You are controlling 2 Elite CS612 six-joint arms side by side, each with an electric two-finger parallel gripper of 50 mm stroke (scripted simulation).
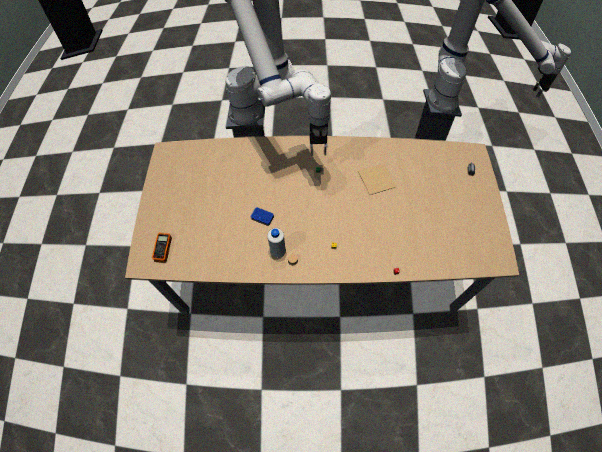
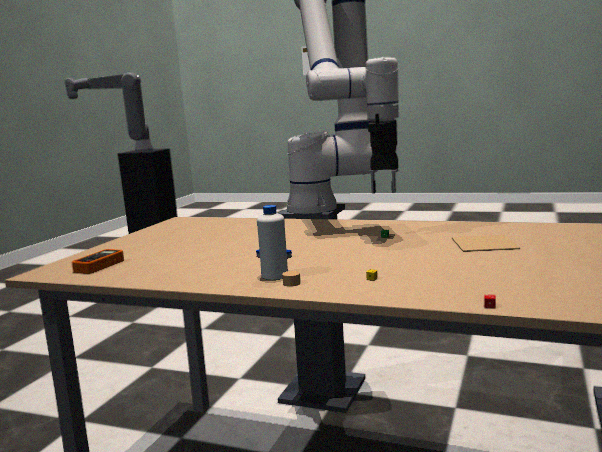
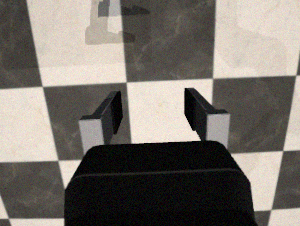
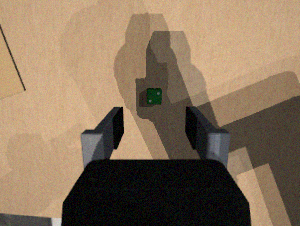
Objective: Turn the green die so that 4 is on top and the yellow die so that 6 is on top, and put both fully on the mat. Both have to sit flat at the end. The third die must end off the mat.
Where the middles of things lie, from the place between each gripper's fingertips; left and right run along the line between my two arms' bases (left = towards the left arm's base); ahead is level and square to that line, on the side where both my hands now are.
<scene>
Now: the thin tan mat (image 2: 492, 242) 270 mm to the left of my right hand (image 2: 383, 192), 150 mm below it and 80 mm ahead of it. From my right hand the other things lie so: multimeter (image 2: 108, 257) 730 mm to the right, 320 mm ahead, 130 mm below.
Now: the thin tan mat 114 cm to the right of my left hand, 45 cm ahead of it and 17 cm below it.
</scene>
